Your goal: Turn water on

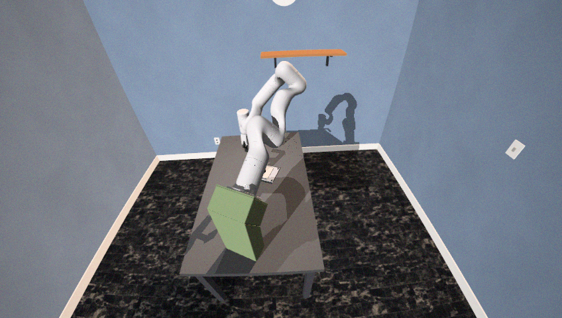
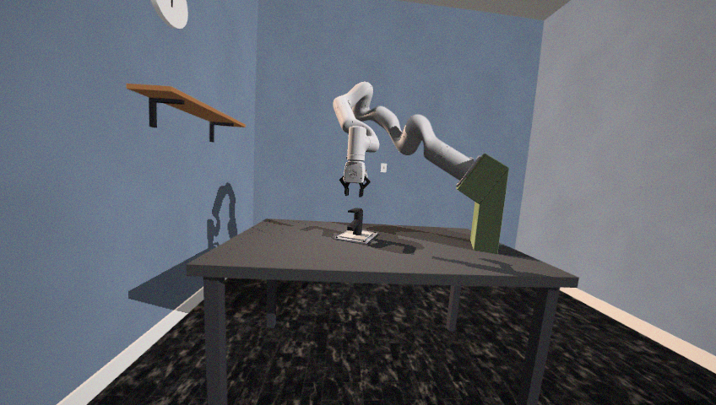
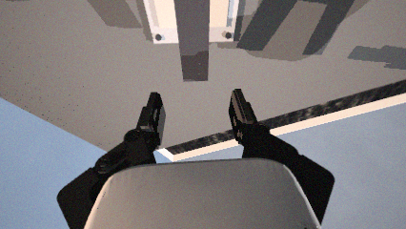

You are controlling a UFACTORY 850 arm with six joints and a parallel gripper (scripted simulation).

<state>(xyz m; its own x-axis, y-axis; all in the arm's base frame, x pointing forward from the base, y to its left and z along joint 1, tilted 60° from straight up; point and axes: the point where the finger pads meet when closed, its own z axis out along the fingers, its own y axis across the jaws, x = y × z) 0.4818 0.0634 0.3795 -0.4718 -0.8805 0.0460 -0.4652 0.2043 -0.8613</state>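
The lever is 100 mm below my hand, 50 mm to the right of it and 50 mm behind it. Also, from my hand: base plate: 230 mm below, 70 mm to the right, 70 mm behind.
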